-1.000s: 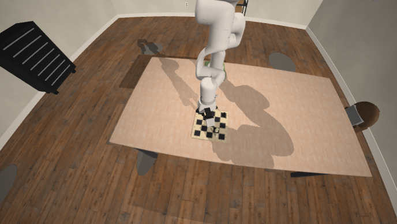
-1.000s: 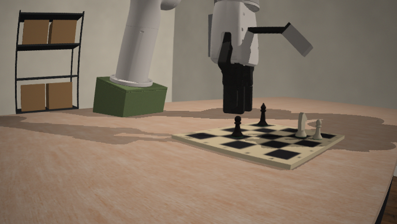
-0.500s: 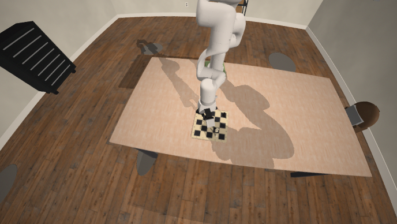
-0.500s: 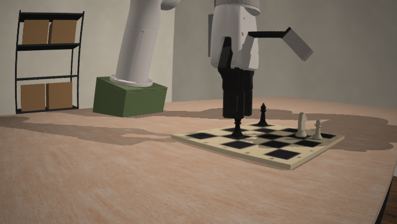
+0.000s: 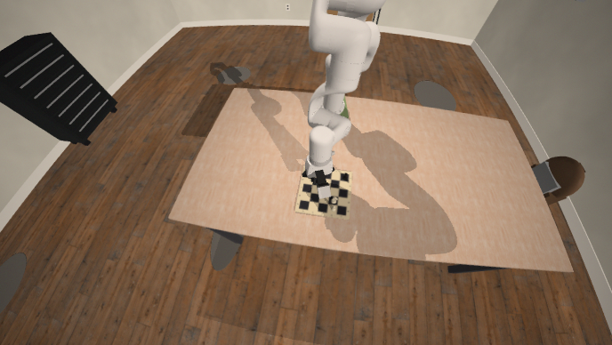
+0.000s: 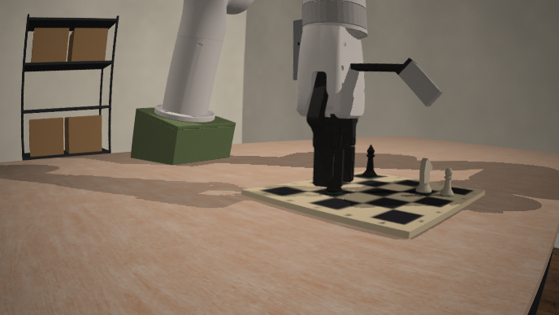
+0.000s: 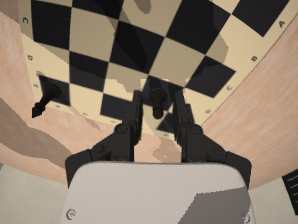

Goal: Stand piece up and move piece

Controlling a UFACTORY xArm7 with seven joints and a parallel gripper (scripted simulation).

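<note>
The black pawn is 20 mm below my hand. Also, from my hand: chessboard 30 mm ahead, 40 mm to the left, 30 mm below; then white knight 70 mm ahead, 90 mm to the left, 10 mm below; then black bishop 50 mm behind, 110 mm to the left, 10 mm below.
</note>
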